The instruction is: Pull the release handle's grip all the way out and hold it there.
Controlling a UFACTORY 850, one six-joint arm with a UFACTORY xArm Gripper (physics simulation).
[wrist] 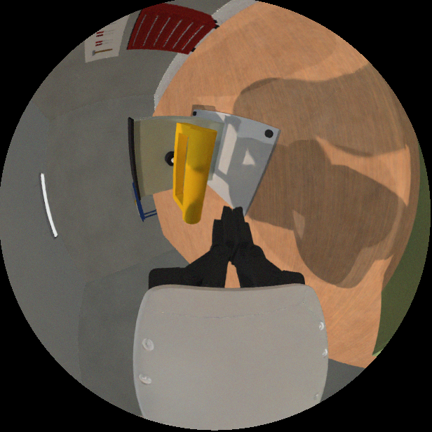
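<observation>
The yellow grip (200, 170) of the release handle is a bar with a frame-like loop on its left side, in the middle of the wrist view. It stands in front of an upright beige panel (152, 145), close to a round black collar with a light centre (170, 159). The rod between them is mostly hidden behind the grip. My gripper (228, 218) is shut and empty, its fingertips together to the right of the grip's lower end and apart from it in the view.
A grey base plate (255, 150) with dark bolts joins the panel on the wooden table (320, 45). A dark red slatted object (167, 30) and a tool poster (106, 40) show at the upper left. A blue item (138, 202) shows behind the panel's lower edge.
</observation>
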